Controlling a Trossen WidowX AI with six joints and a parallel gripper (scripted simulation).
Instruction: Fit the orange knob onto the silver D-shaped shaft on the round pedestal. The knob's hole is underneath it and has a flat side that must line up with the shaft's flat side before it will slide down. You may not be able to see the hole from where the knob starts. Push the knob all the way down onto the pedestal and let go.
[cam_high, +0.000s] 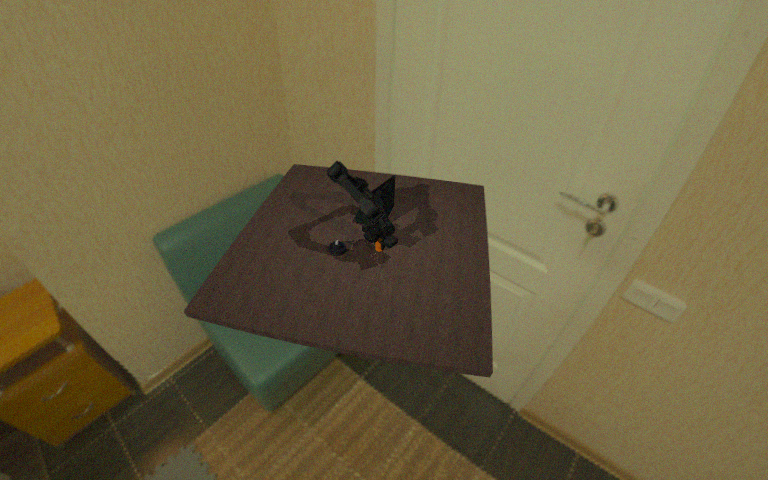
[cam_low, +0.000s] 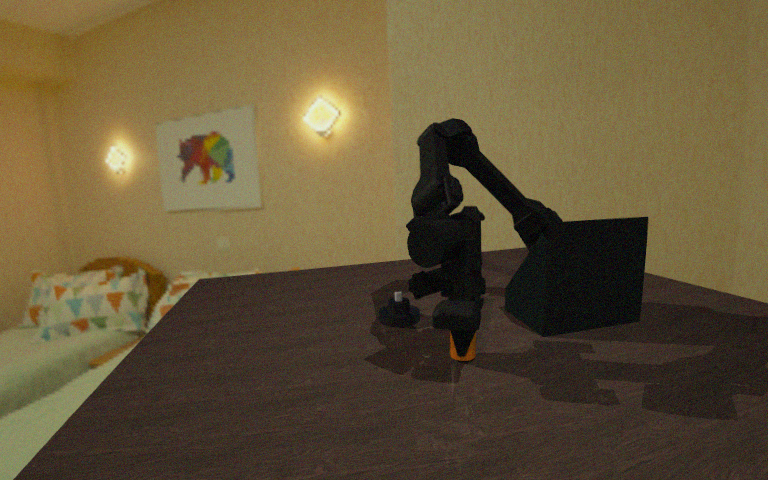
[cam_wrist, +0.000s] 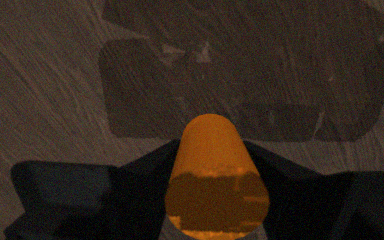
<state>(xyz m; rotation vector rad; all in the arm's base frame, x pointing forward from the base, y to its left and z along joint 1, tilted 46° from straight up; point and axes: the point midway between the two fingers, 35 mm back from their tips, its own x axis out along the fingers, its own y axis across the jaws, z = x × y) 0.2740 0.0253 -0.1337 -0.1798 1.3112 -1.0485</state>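
Right now my gripper tip is 3 cm below the orange knob. Also, from my gripper tip: round pedestal 5 cm ahead, 20 cm to the right, 2 cm above.
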